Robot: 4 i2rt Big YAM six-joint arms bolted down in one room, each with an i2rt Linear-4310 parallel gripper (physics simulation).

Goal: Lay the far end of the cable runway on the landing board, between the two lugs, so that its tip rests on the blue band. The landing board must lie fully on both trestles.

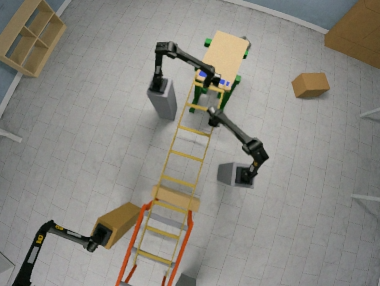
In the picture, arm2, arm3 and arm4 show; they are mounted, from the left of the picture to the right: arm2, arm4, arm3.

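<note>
The yellow cable runway (186, 155) runs from the lower middle to the landing board (226, 50). Its far end is at the board's near edge, towards the left corner, by the blue band (202, 74); whether it touches is unclear. The lugs cannot be made out. The board lies across green trestles (227, 100). Arm4's gripper (213, 80) is over the runway's far end and appears shut on it. Arm3's gripper (213, 120) is at the right rail and appears shut on it. Arm2's gripper (93, 246) is beside a brown box, its fingers unclear. Arm1 does not show.
An orange frame (183, 248) stands around the runway's near part, with a wooden beam (158, 193) across below it. The brown box (120, 221) is left of the frame. Grey pedestals (164, 102) (227, 174) flank the runway. Another box (311, 85) lies at right.
</note>
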